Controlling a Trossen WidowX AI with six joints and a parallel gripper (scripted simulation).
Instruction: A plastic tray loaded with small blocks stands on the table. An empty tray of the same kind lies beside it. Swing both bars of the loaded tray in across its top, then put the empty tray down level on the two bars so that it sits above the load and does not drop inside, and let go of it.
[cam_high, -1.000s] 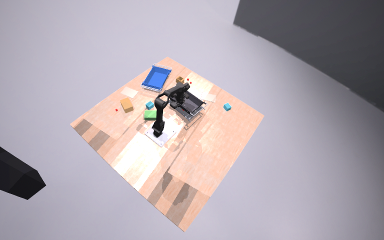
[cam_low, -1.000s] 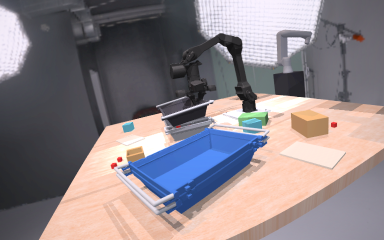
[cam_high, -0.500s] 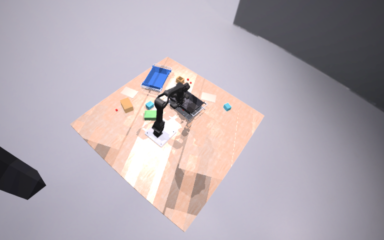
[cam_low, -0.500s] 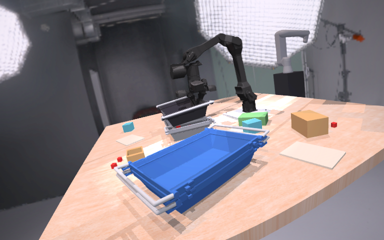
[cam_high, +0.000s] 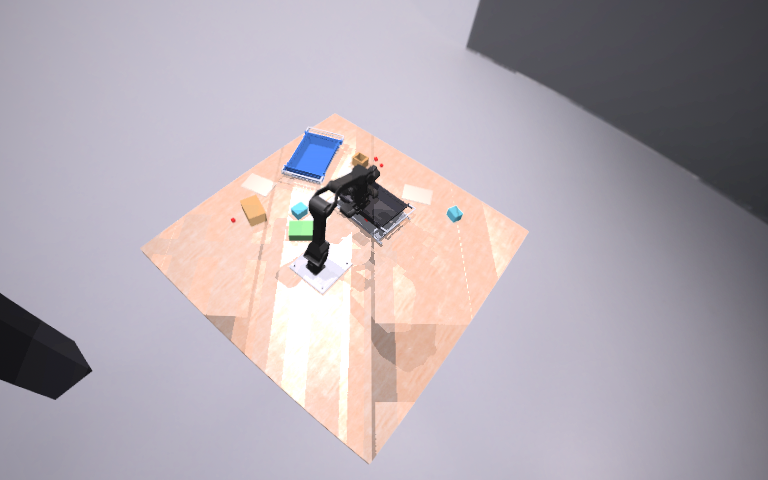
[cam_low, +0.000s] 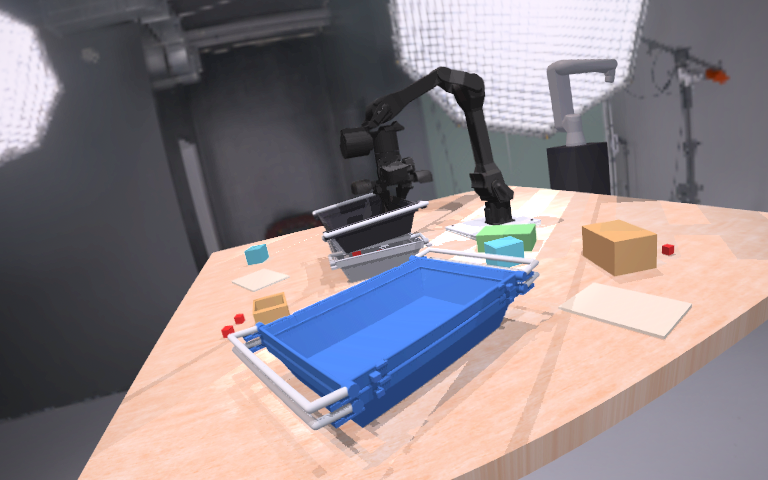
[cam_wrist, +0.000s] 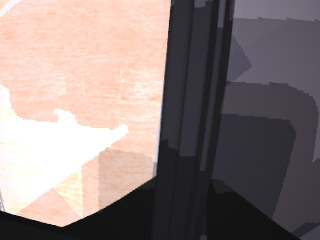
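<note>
My gripper tip is now 80 mm short of the black tray and 20 mm below it. From my gripper tip the other things lie so: small box: 300 mm ahead, 270 mm to the left, 80 mm below; then red block: 100 mm ahead, 80 mm to the right, 80 mm below; then green block: 210 mm behind, 140 mm to the left, 70 mm below.
</note>
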